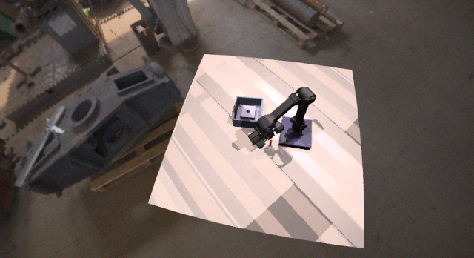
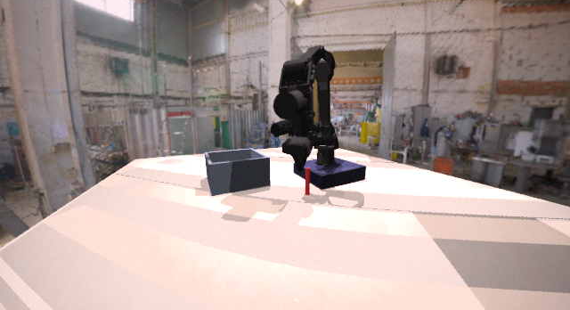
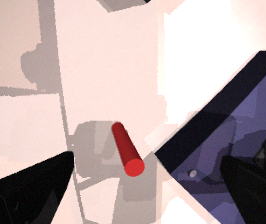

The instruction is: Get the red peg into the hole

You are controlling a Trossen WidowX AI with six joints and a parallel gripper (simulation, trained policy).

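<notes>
Now: the red peg 50 mm below my gripper tip and 10 mm to the left of it. The rest, counted from my gripper tip: grey box (200 mm to the right, 160 mm ahead, 70 mm below); then plate (200 mm to the right, 160 mm ahead, 50 mm below).
</notes>
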